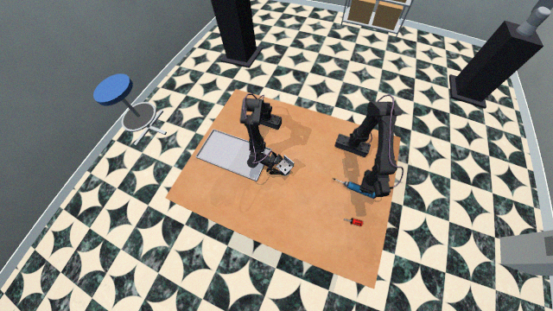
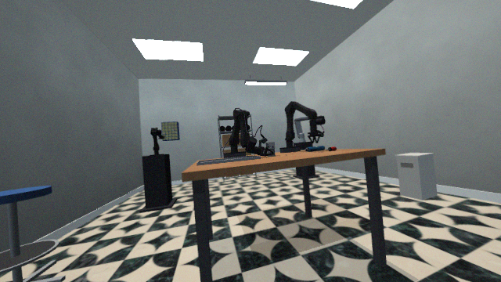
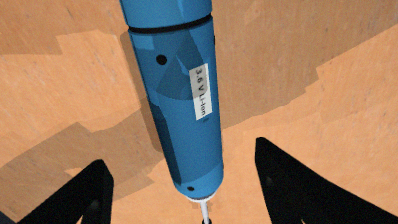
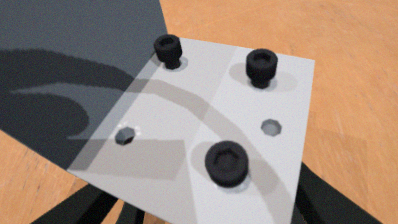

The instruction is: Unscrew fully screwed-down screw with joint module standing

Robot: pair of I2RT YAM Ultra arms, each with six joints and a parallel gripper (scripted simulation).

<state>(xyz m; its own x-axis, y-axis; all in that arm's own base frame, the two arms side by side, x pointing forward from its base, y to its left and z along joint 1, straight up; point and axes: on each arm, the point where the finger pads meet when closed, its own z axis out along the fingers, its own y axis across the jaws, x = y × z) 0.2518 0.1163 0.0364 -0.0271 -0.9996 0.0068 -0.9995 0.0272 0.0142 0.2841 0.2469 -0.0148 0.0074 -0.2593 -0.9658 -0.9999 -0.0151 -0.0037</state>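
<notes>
Now: right hand right at the round joint module. Round my right hand: grey mat (33 cm to the right, 2 cm below, 1 cm ahead); then grey bracket (5 cm above); then screw (5 cm above, 2 cm to the right, 1 cm ahead).
</notes>
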